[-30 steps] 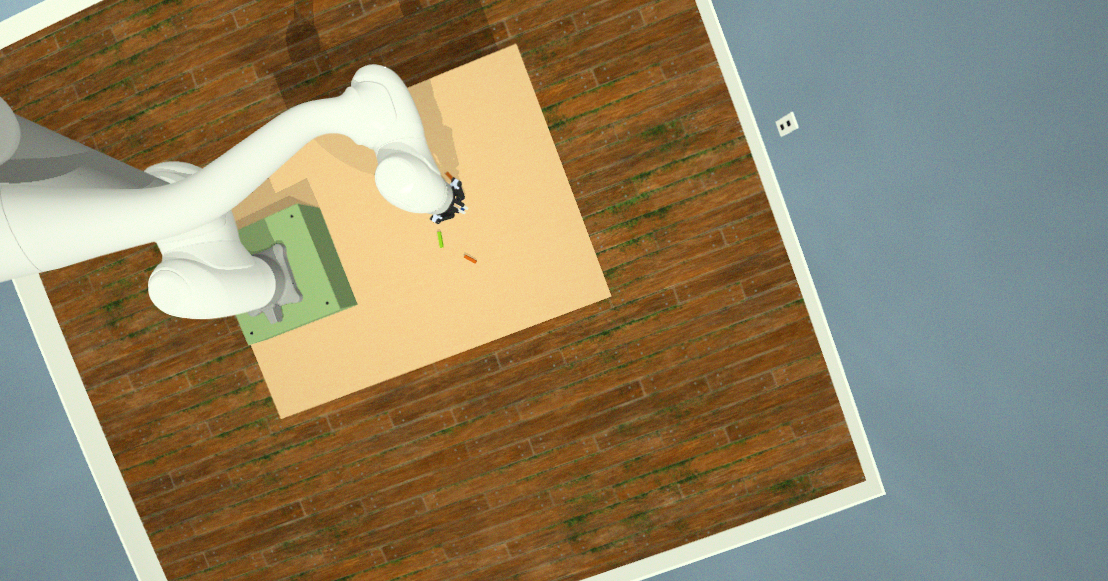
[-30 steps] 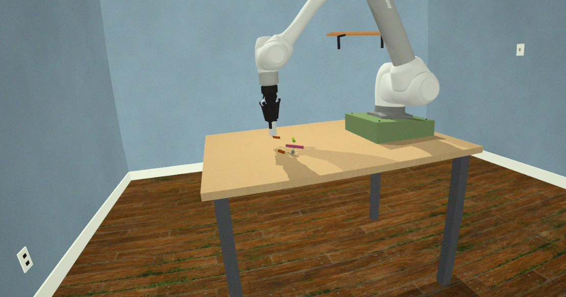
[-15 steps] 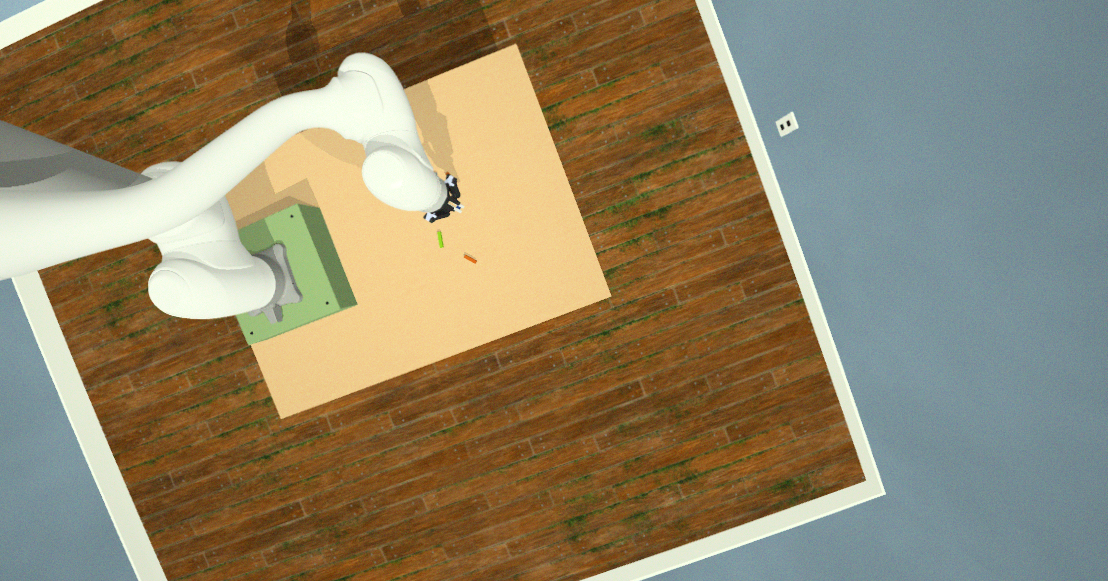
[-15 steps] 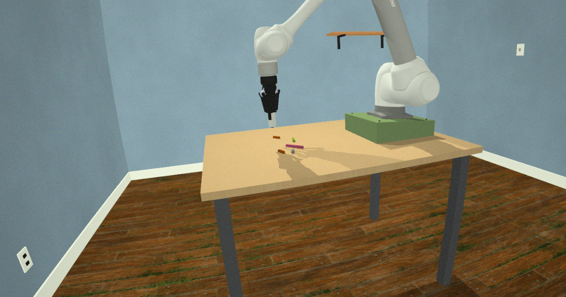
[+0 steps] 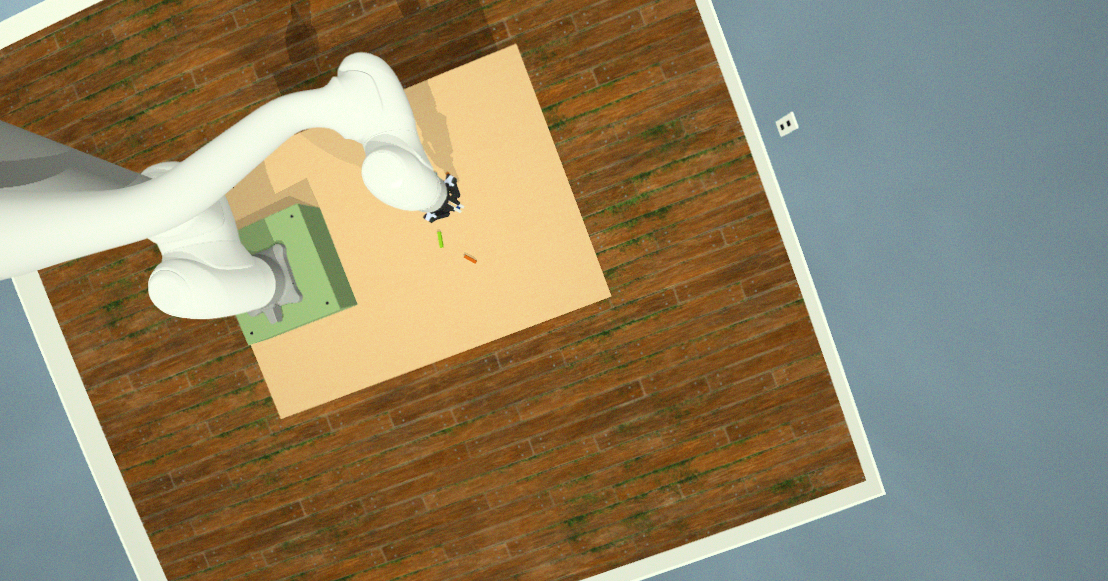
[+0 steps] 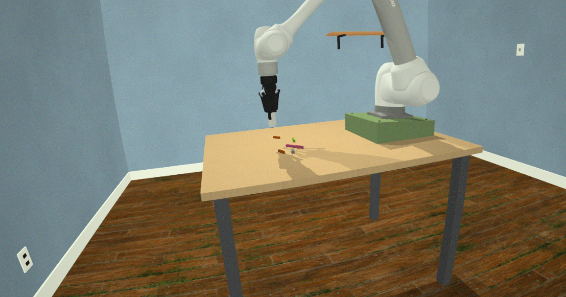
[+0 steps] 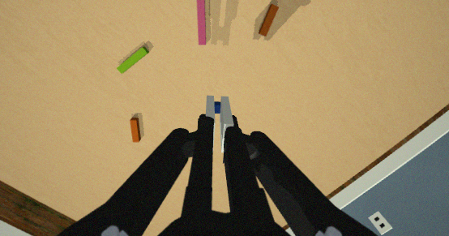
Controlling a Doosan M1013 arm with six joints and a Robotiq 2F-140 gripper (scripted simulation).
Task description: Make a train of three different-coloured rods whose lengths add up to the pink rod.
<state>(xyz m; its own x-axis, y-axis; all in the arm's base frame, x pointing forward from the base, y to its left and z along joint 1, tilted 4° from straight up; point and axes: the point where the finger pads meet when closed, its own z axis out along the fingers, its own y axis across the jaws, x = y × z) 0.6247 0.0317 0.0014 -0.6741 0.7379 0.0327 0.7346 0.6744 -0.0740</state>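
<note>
Right now my hand is 30 mm above the blue rod. Also, from my hand: lime rod: 120 mm below, 110 mm behind, 60 mm to the right; grey rod: 130 mm to the left, 120 mm below, 60 mm behind; pink rod: 120 mm below, 90 mm behind, 60 mm to the left.
</note>
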